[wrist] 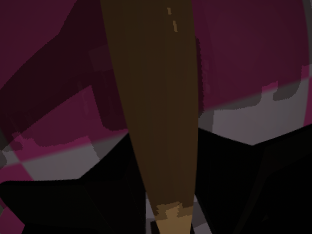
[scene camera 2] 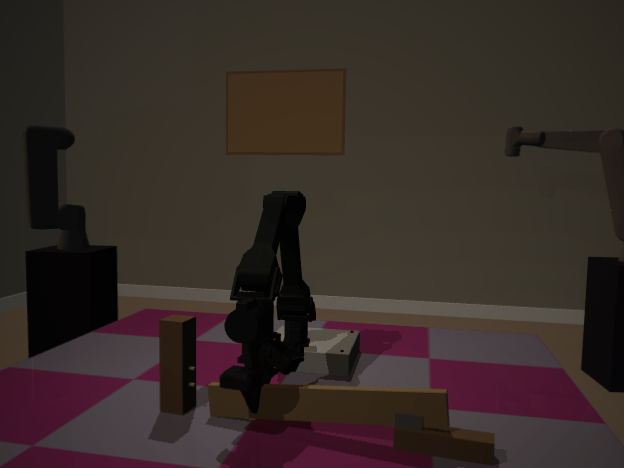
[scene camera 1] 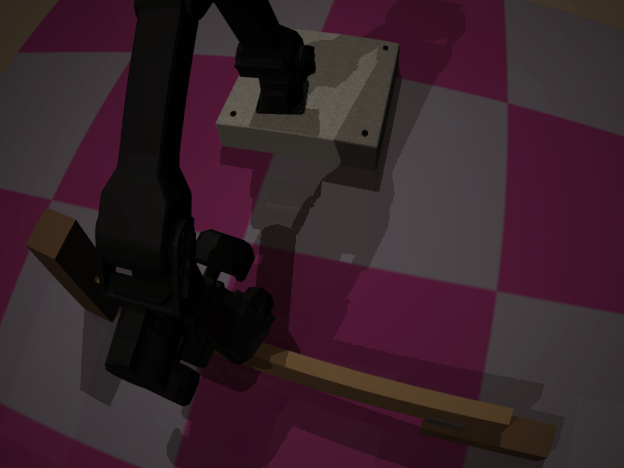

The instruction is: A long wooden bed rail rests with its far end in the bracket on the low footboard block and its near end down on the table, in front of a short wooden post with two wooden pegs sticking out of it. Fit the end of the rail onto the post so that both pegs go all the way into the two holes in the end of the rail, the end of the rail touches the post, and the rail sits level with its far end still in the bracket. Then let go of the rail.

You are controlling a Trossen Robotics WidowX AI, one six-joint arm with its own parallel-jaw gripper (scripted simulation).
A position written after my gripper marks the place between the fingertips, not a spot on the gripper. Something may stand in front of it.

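From scene camera 1 you get my gripper (scene camera 1: 210, 342), a short wooden post (scene camera 1: 58, 241) and a long wooden rail (scene camera 1: 354, 385). Scene camera 2 shows the post (scene camera 2: 177, 333) too, along with the rail (scene camera 2: 376, 406) and my gripper (scene camera 2: 256, 410). And in the wrist view, there's the rail (wrist: 154, 59) with my gripper (wrist: 156, 129).
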